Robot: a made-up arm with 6 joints.
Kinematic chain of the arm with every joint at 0, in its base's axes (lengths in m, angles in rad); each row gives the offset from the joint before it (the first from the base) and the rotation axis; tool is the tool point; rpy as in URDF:
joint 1: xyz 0 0 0.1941 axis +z
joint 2: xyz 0 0 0 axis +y
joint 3: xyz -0.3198 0 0.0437 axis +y
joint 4: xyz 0.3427 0 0.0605 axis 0.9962 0 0.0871
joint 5: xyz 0 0 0 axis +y
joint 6: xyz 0.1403 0 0.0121 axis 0.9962 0 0.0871
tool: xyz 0 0 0 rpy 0 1.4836 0
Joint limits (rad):
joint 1: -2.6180..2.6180
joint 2: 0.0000..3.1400
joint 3: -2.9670..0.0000
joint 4: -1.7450..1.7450
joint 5: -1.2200..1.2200
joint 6: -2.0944..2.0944
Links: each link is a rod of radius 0.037 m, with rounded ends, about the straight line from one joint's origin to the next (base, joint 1, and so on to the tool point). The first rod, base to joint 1, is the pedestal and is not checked.
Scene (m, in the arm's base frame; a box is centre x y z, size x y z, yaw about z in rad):
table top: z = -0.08
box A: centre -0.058 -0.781 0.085 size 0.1 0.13 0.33 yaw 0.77
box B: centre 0.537 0.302 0 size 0.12 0.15 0.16 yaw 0.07
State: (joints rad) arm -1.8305 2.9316 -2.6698 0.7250 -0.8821 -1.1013
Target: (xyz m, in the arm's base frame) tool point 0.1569 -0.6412 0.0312
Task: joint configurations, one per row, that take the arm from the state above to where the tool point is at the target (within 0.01 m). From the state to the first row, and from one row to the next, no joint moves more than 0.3 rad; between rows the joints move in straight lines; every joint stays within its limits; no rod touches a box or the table.
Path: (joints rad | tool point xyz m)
1: -1.7486 2.6763 -2.5936 0.7648 -0.9357 -0.9894 | -0.2072 -0.7098 0.4126
2: -1.6667 2.4210 -2.5175 0.8046 -0.9893 -0.8776 | -0.1481 -0.6545 0.5598
3: -1.5848 2.1658 -2.4413 0.8444 -1.0429 -0.7657 | -0.0988 -0.5652 0.6866
4: -1.4455 2.3723 -2.2365 0.8809 -1.1019 -0.8776 | -0.0117 -0.6823 0.4754
5: -1.3061 2.5788 -2.0318 0.9174 -1.1610 -0.9894 | 0.0850 -0.7055 0.2466
6: -1.1667 2.7853 -1.8270 0.9540 -1.2200 -1.1013 | 0.1569 -0.6412 0.0312

